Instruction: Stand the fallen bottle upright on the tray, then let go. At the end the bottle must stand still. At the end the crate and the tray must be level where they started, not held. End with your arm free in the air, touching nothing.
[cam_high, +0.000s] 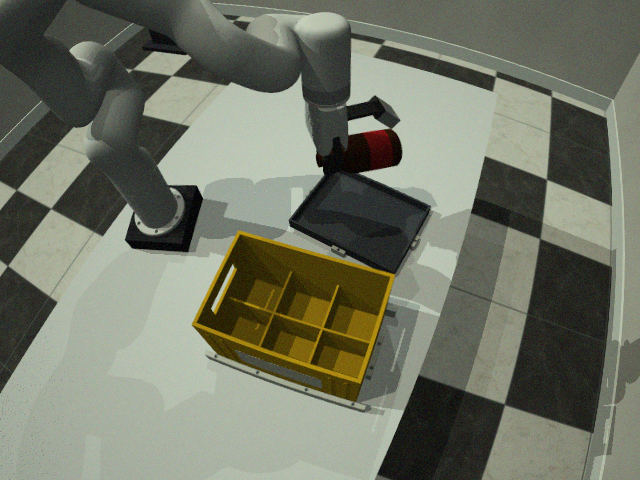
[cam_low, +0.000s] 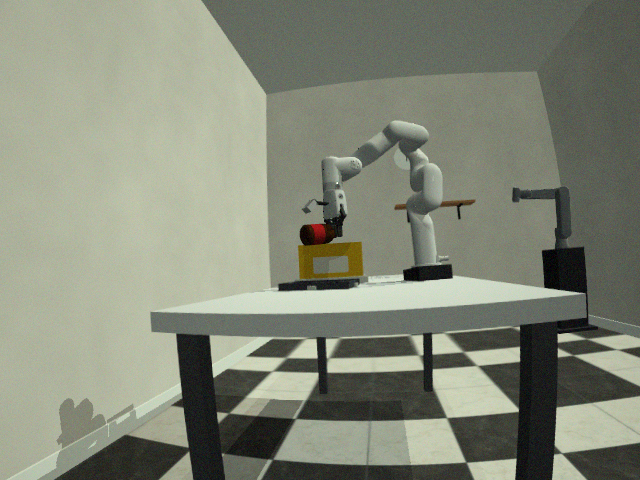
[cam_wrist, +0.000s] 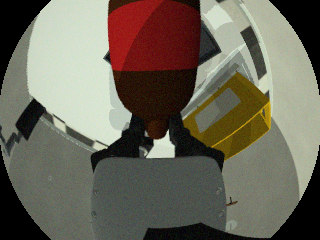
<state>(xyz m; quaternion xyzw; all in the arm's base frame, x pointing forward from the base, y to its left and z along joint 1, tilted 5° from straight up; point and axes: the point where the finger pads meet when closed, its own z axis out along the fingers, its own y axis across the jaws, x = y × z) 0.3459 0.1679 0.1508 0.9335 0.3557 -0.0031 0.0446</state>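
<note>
Right now the brown bottle is 40 mm to the left of my hand, 40 mm ahead of it and 10 mm below it. The rest, counted from my hand: dark grey tray: 190 mm below, 60 mm ahead, 30 mm to the left; then yellow crate: 270 mm to the right, 120 mm below, 60 mm ahead.
</note>
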